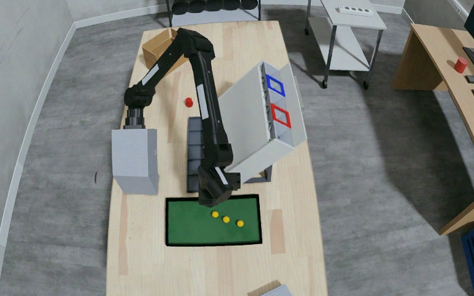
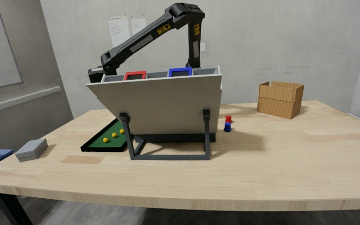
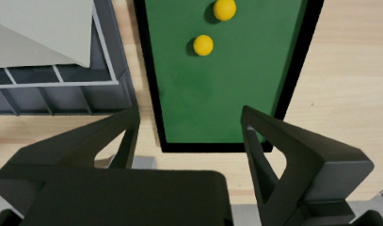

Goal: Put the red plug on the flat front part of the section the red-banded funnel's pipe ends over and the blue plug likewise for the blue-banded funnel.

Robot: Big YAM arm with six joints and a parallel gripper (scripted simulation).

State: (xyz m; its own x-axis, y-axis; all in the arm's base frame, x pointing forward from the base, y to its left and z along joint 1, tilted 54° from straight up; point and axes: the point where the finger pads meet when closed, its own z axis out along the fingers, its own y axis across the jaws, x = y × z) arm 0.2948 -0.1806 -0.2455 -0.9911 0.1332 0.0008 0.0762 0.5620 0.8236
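My gripper is now 150 mm above the green tray, 40 mm to the left of it and 10 mm past it. Round my hand: grey cover (280 mm to the left, 130 mm ahead, 50 mm above); grey box (410 mm to the right, 190 mm ahead, 130 mm below).
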